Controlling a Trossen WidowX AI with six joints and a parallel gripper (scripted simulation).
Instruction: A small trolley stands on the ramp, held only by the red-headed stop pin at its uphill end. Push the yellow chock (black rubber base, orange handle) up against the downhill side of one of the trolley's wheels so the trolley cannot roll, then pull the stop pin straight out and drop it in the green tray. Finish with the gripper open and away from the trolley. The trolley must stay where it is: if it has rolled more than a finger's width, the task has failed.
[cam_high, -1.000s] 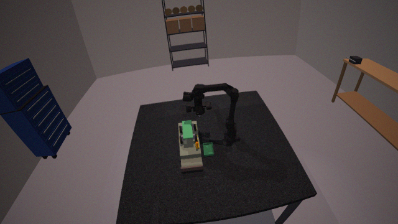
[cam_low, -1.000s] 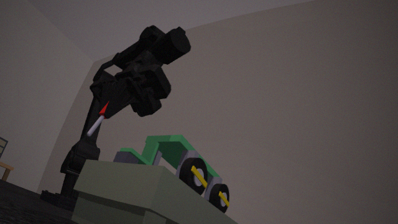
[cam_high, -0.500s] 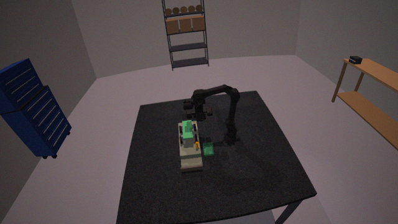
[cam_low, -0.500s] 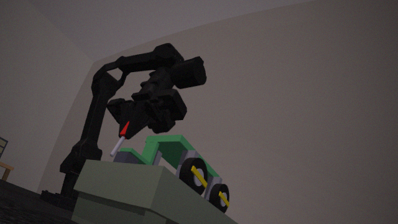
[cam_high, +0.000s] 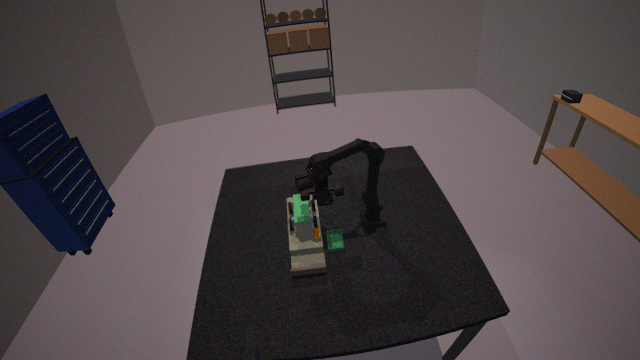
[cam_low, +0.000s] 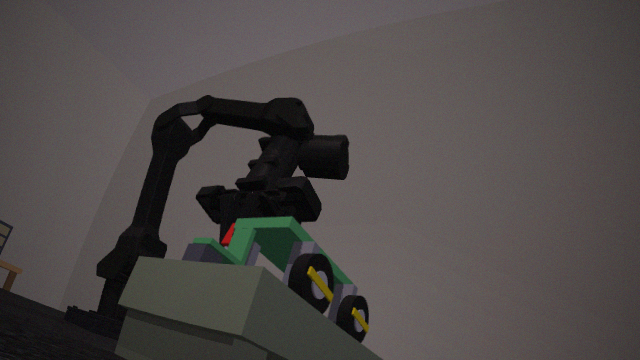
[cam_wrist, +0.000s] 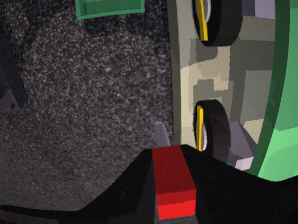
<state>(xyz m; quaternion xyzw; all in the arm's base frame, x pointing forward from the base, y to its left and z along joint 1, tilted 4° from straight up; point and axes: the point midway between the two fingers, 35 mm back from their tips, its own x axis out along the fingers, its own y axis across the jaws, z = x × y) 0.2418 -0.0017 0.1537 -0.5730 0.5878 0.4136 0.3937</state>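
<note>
My gripper tip is now 3 cm past the green tray, 12 cm to the right of it and 17 cm above it. Also, from my gripper tip: red-headed stop pin (right at my gripper tip); then yellow chock (4 cm ahead, 11 cm to the left, 7 cm below); then green trolley (10 cm ahead, 2 cm to the left, 4 cm below).
</note>
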